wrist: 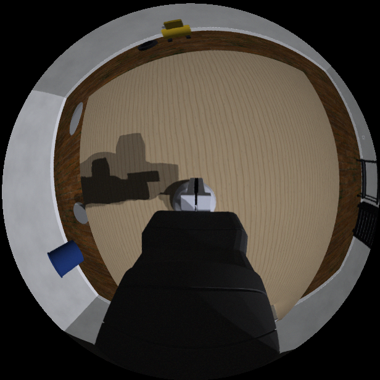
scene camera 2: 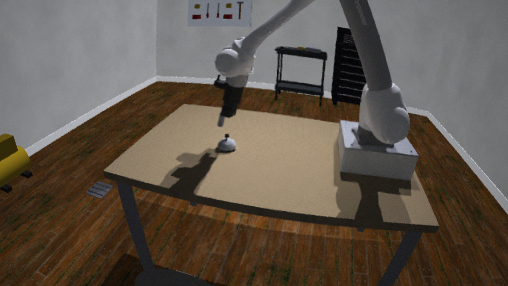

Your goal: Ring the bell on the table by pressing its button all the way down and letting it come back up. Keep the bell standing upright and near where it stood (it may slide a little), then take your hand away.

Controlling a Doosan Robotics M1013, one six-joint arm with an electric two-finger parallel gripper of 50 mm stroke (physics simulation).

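Where they show: gripper, between the fingertips: (scene camera 2: 219,126); arm's base, origin of its link: (scene camera 2: 372,138).
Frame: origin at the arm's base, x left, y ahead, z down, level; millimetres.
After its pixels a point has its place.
Observation:
A silver domed bell (scene camera 2: 226,145) @(y 651, x 48, z 82 mm) (wrist: 211,199) with a small dark button (scene camera 2: 227,135) @(y 653, x 19, z 48 mm) on top stands upright on the tan table (scene camera 2: 290,165) @(y 373, x 110, z 113 mm) (wrist: 225,115). My gripper (scene camera 2: 220,124) @(y 693, x -8, z 21 mm) (wrist: 196,185) is shut and empty. In the scene view its fingertips are above the bell and a little to the left of the button, with a gap between them. In the wrist view the fingers cover the middle of the bell, so the button is hidden there and the bell's rim shows around them.
The robot's white base block (scene camera 2: 375,162) @(y 9, x 140, z 47 mm) stands at the right end of the table. The arm's shadow falls on the table in front of the bell. Off the table are a black cart (scene camera 2: 301,89), a dark tool cabinet (scene camera 2: 343,65), a yellow machine (scene camera 2: 12,165) (wrist: 176,32) and a blue bin (wrist: 66,258).

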